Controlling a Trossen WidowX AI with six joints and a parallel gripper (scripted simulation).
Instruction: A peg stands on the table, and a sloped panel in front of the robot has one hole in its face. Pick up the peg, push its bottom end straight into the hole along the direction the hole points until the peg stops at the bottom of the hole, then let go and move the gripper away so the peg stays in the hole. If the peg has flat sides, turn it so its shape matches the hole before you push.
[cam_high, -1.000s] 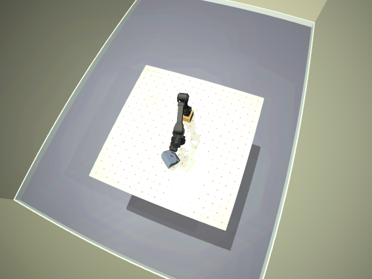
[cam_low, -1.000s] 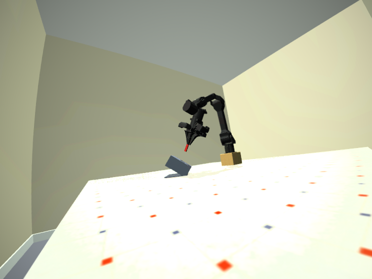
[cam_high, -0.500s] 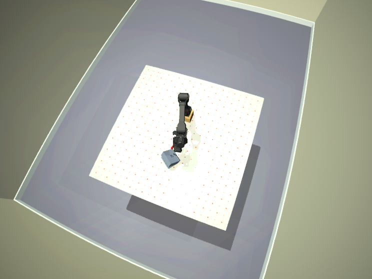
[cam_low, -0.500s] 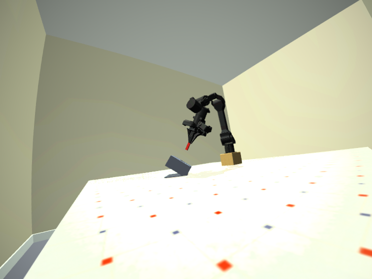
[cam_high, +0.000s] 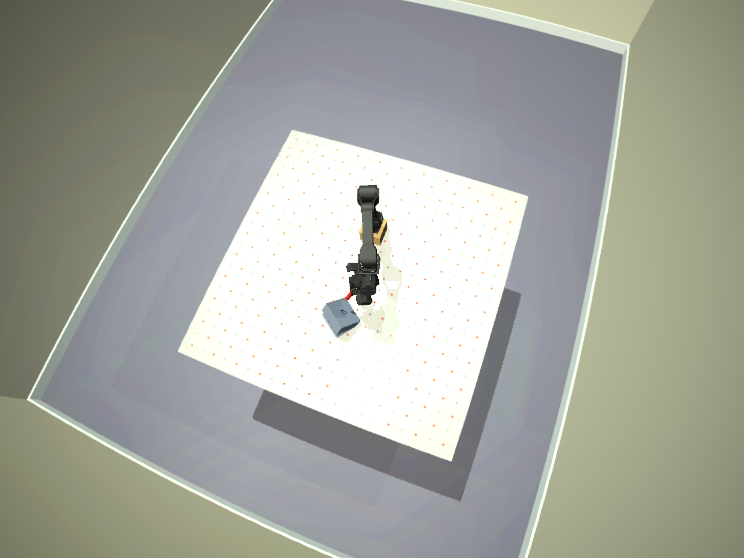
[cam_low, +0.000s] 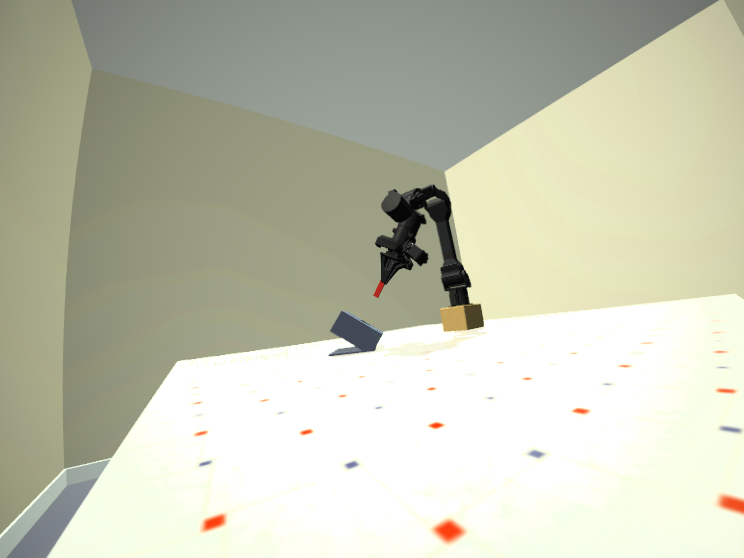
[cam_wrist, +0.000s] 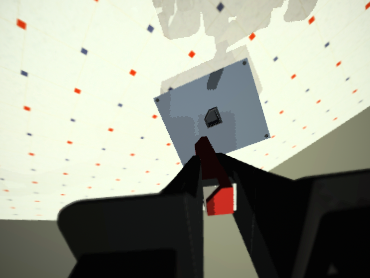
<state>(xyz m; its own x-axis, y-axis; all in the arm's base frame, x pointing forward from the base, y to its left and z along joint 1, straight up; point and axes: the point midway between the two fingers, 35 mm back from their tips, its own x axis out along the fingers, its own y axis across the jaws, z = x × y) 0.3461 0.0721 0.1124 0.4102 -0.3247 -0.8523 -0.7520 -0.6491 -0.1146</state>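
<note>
My gripper tip is 8 cm short of the sloped panel, 3 cm to the left of it and 12 cm above it. Round my gripper tip: peg: 2 cm above.
</note>
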